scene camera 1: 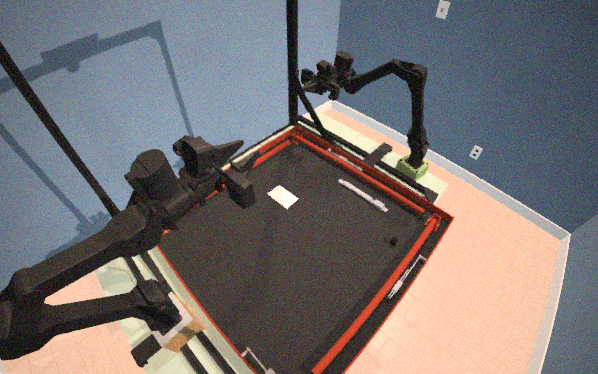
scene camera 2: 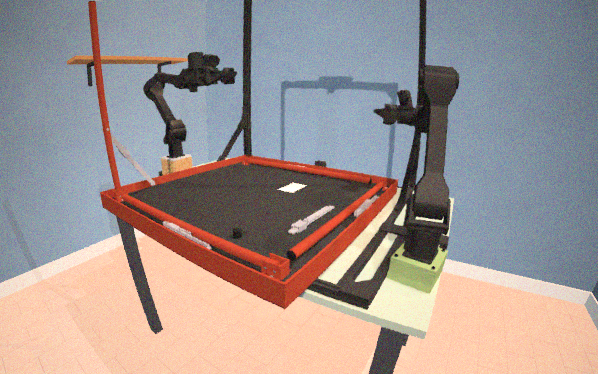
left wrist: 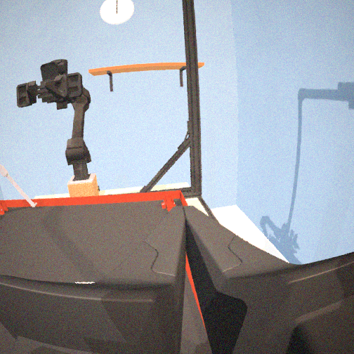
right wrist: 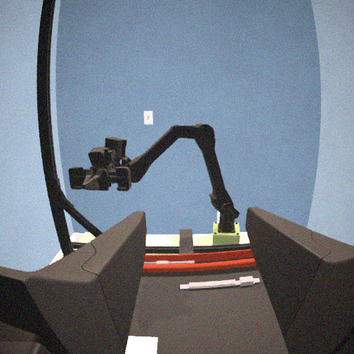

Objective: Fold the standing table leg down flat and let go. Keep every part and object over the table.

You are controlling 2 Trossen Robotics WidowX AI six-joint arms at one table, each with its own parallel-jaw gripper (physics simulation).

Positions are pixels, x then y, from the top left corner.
Labels:
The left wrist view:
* my left gripper: 182,215
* my right gripper: 35,85

